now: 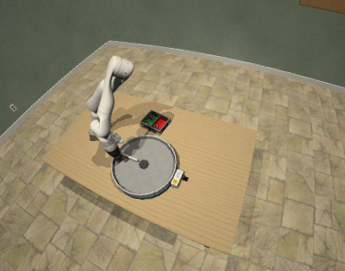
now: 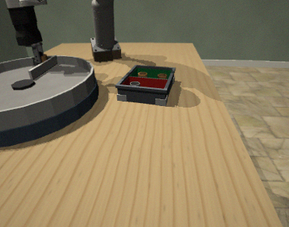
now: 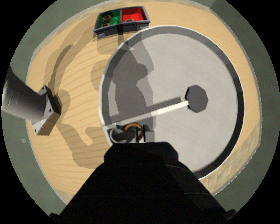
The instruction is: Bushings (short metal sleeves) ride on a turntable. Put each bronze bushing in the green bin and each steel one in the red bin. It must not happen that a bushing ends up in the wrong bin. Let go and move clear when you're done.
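Now: the bin 39 cm to the left of my hand and 7 cm below it. The rest, counted from my hand: grey turntable (14 cm ahead, 4 cm to the left, 4 cm below).
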